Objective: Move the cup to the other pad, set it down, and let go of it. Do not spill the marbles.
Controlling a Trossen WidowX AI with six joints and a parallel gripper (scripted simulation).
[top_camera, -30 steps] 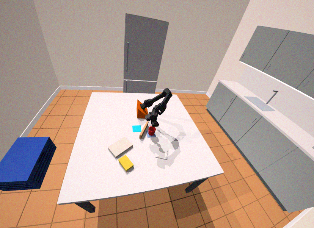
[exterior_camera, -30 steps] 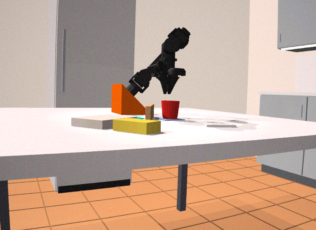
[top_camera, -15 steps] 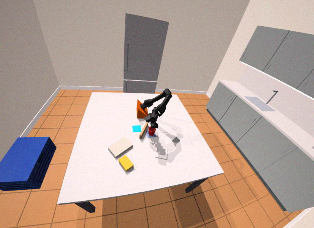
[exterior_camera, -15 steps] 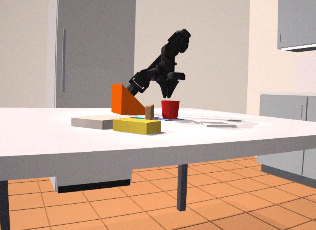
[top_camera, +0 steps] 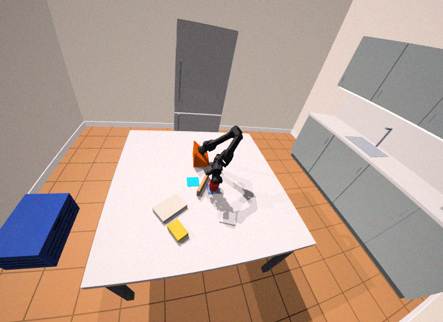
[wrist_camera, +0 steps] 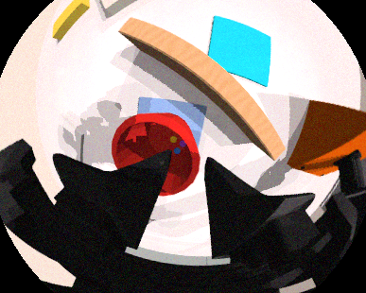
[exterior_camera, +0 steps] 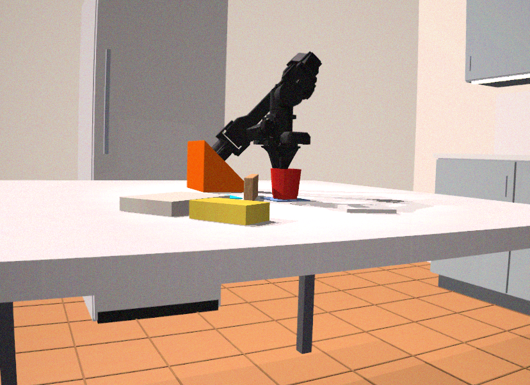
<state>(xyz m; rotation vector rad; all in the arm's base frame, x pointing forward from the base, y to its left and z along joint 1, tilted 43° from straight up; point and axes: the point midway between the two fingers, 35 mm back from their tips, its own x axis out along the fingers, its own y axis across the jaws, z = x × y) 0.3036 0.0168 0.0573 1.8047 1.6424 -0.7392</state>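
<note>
Now: the cup 30 mm ahead of my gripper tip and 20 mm below it. Round my gripper tip: light blue pad 70 mm below, 30 mm ahead; cyan pad 140 mm to the right, 70 mm below, 50 mm behind; wooden bar 70 mm to the right, 40 mm below, 10 mm behind.
</note>
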